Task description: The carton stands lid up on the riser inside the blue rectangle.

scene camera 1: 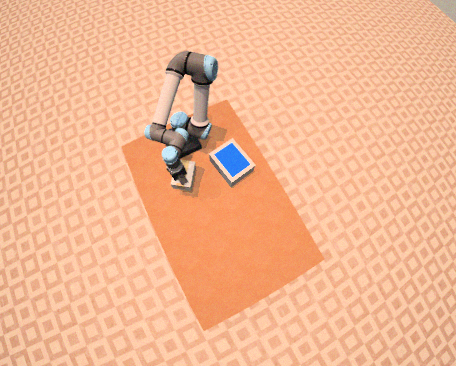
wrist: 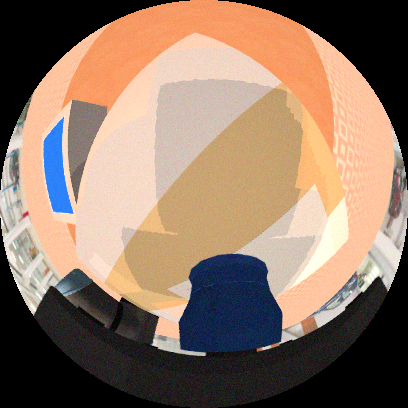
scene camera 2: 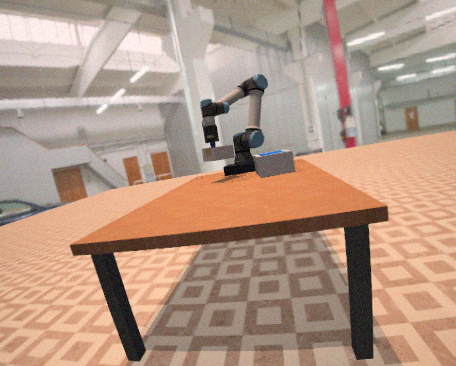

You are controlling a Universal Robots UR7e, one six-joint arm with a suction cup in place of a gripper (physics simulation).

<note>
The suction cup (wrist: 230, 307) carries a carton (wrist: 205, 151), clear of everything else. The table carries a riser (scene camera 1: 229, 159).
The riser is seen too in the wrist view (wrist: 65, 143) and in scene camera 2 (scene camera 2: 278, 162).
</note>
